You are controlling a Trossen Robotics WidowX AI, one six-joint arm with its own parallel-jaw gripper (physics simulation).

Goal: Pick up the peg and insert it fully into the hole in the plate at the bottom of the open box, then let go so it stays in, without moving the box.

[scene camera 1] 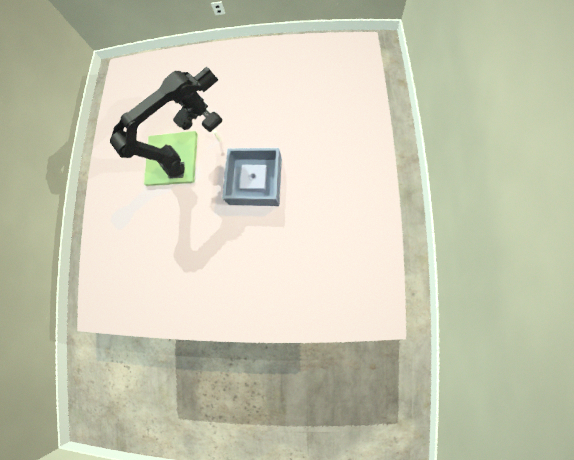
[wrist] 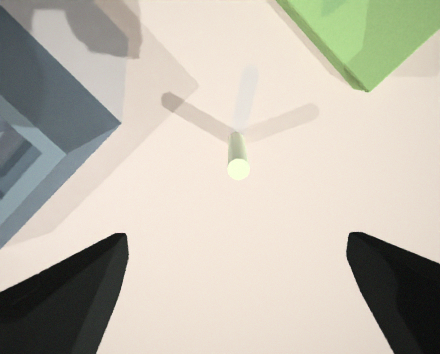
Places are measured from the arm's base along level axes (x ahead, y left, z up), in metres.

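Pixels of known places: gripper, fingertip midpoint: [wrist: 238,244]; arm's base, origin of the base link: [scene camera 1: 176,170].
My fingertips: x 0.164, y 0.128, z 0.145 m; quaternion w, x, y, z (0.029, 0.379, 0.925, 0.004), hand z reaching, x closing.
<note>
Ahead of a thing's pixels: the offset from my fingertips to its top centre. Level surfaces: height alone.
The peg {dy +0.003, dx +0.000, dz -0.090 m} [scene camera 1: 218,139] [wrist: 238,169] is thin and pale yellow-green and stands upright on the table, between the green slab and the box. My gripper [scene camera 1: 198,123] [wrist: 238,244] is open and empty, above the table. In the wrist view the peg shows ahead of the fingertips, near the middle between them sideways. The blue-grey open box {dy -0.174, dx +0.153, dz -0.072 m} [scene camera 1: 252,201] [wrist: 92,127] stands to the right of the peg in the scene view. At its bottom lies the white plate {dy -0.174, dx +0.153, dz -0.109 m} [scene camera 1: 245,184] with a dark hole [scene camera 1: 253,176] near its middle.
A green square slab [scene camera 1: 189,150] [wrist: 400,45] lies under the arm's base, to the left of the box in the scene view. The pale pink table top {dz -0.169 m} [scene camera 1: 325,250] reaches well beyond the box to the right and toward the bottom of the scene view.
</note>
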